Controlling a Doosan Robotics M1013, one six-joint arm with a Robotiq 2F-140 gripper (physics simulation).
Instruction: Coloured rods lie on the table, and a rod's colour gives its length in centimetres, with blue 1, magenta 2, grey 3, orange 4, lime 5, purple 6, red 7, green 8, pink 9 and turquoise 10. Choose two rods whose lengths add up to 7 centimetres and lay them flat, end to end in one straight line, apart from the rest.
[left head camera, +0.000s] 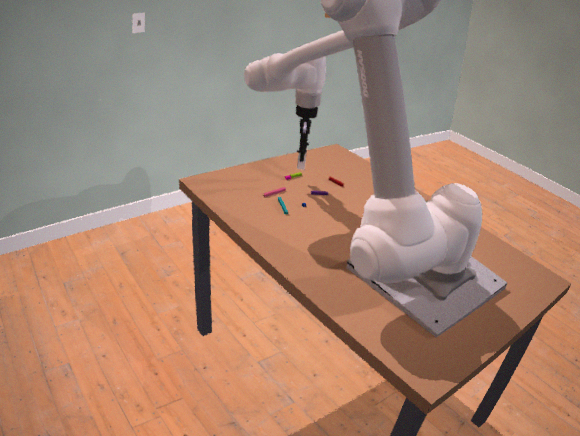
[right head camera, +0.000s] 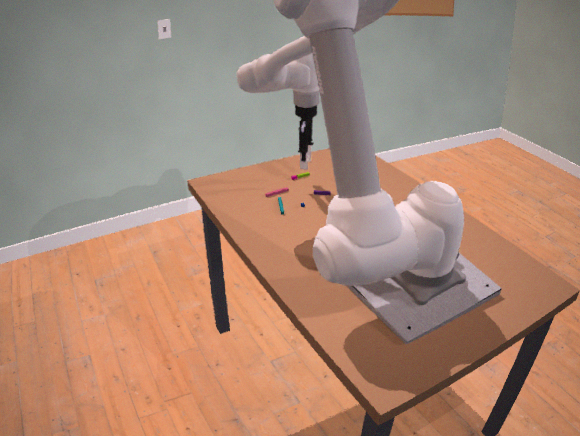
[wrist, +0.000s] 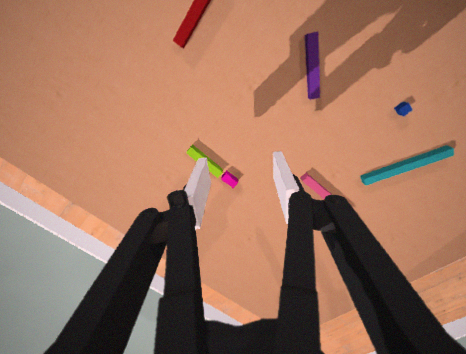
In view: the gripper (right head camera: 305, 165) and a purple rod (wrist: 311, 39).
The gripper shows as well in the wrist view (wrist: 240, 168).
